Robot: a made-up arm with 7 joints.
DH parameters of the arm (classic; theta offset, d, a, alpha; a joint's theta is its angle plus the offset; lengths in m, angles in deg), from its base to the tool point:
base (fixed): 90 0.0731 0 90
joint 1: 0 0.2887 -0.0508 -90
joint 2: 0 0.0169 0.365 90
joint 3: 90 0.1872 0.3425 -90
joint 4: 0 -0.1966 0.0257 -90
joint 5: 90 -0.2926 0.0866 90
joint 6: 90 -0.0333 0.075 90
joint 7: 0 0.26 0.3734 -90
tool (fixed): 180 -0.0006 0 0
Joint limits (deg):
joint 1: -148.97..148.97
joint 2: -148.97..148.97
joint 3: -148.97..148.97
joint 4: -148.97..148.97
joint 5: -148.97..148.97
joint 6: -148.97..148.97
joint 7: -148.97..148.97
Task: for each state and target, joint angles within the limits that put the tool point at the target. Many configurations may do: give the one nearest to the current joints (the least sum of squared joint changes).
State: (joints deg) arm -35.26 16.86 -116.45 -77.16 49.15 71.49 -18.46
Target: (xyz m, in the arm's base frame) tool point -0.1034 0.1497 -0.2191
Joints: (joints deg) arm -35.91 38.73 -125.94 -51.28 29.69 52.96 -58.78
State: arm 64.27 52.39 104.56 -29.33 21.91 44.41 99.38
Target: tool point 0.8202 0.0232 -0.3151
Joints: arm 71.84 16.86 137.27 -11.81 -2.59 33.27 103.40
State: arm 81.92 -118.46 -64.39 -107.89 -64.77 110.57 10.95
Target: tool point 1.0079 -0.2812 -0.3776
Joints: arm 77.41 -129.54 -62.41 -127.14 -70.71 93.13 4.15
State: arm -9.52 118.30 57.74 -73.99 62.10 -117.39 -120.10
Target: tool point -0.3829 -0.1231 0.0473
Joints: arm -16.30 112.43 79.07 -59.16 38.59 -101.50 -100.72
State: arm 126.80 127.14 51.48 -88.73 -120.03 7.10 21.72
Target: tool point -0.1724 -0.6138 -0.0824
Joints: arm 129.25 124.93 32.89 -80.28 -101.51 0.25 0.18
